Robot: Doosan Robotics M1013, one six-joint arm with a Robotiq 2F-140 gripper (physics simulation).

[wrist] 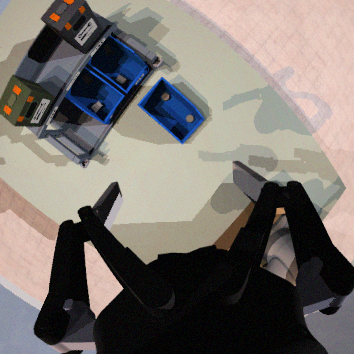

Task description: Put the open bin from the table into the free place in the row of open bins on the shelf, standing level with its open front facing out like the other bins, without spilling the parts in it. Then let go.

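Pixels of known places: gripper, fingertip midpoint: [176, 181]; arm's base at its link origin: [277, 241].
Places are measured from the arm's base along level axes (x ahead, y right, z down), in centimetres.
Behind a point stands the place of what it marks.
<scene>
The loose blue open bin [175, 107] @(x 59.5, y 8.9, z 9.1 cm) stands upright on the pale green table [142, 197] @(x 47.8, y -21.1, z 9.4 cm), right of the shelf, with two small round parts [166, 96] @(x 63.8, y 9.4, z 8.1 cm) [190, 118] @(x 53.6, y 9.4, z 8.1 cm) inside. The grey shelf [59, 71] @(x 90.2, y -5.5, z -0.8 cm) stands at the upper left and holds two blue open bins [119, 62] @(x 82.4, y 7.9, z 8.5 cm) [96, 95] @(x 81.1, y -4.7, z 8.5 cm) side by side, each with a part visible. A free place [77, 127] @(x 79.8, y -16.8, z 8.8 cm) shows at the lower-left end of their row. My gripper [176, 181] @(x 51.6, y -3.0, z -26.1 cm) is open and empty. Its fingertips appear below the loose bin in the view, apart from it; their exact height above the table is hard to tell.
A dark grey case [72, 25] @(x 87.6, y 5.1, z -10.9 cm) and a green case [25, 102] @(x 86.3, y -14.9, z -10.1 cm), both with orange corners, stand on the shelf's upper level behind the bin row. A brown wooden surface [235, 227] @(x 14.9, y -7.1, z 5.7 cm) partly shows behind the right finger. Shadows of the arm fall across the table's right side.
</scene>
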